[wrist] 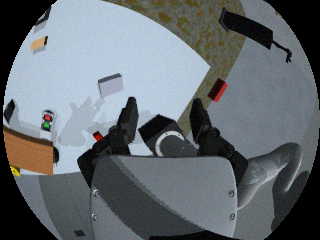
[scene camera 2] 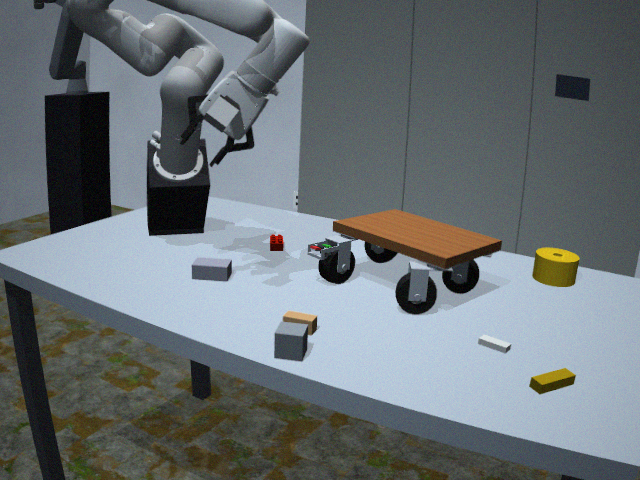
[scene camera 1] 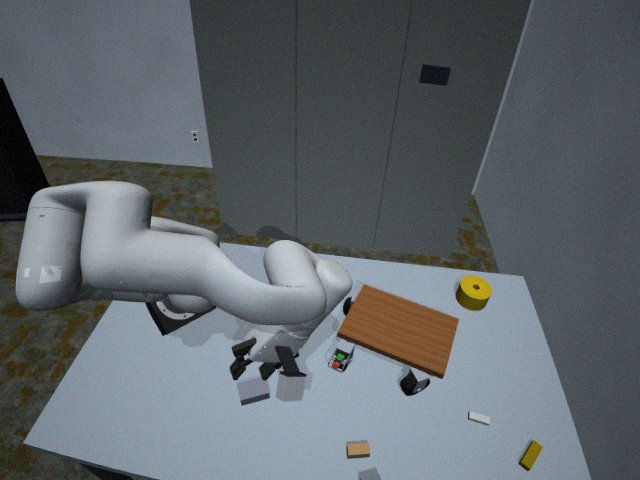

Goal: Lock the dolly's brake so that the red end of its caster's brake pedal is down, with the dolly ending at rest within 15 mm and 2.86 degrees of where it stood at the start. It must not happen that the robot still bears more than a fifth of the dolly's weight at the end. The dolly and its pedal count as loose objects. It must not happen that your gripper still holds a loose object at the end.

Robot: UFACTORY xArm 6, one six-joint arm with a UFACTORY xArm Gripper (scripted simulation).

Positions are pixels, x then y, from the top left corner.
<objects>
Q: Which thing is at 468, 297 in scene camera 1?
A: A yellow cylinder.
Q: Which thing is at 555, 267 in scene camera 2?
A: A yellow cylinder.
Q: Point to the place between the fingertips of my gripper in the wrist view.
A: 164, 106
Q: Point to a grey cube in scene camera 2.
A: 290, 339
</objects>
